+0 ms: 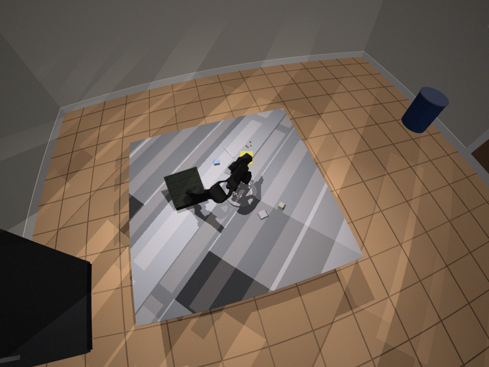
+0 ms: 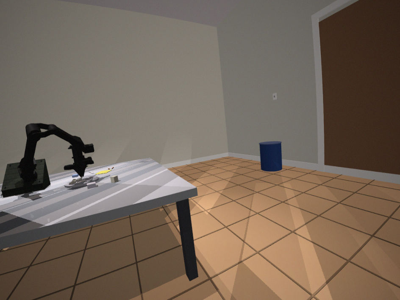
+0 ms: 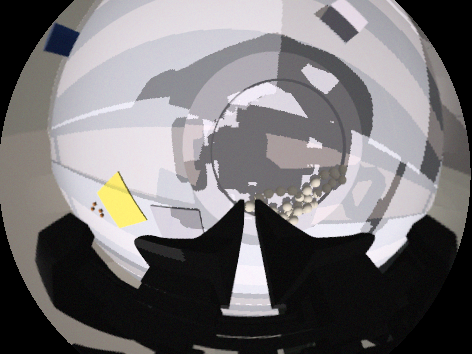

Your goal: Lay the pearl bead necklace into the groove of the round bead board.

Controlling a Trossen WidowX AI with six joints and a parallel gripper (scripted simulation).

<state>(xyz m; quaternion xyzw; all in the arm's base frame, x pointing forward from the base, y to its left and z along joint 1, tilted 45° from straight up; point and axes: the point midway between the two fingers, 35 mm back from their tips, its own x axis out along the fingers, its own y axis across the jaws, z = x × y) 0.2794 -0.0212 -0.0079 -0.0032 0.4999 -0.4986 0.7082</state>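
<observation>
Right now the round bead board is 50 mm to the right of my gripper tip and 20 mm below it. Round my gripper tip: yellow pad 200 mm to the left, 130 mm ahead, 30 mm below; then grey card 130 mm to the left, 30 mm below, 10 mm ahead; then blue block 230 mm to the left, 70 mm behind, 20 mm below.
</observation>
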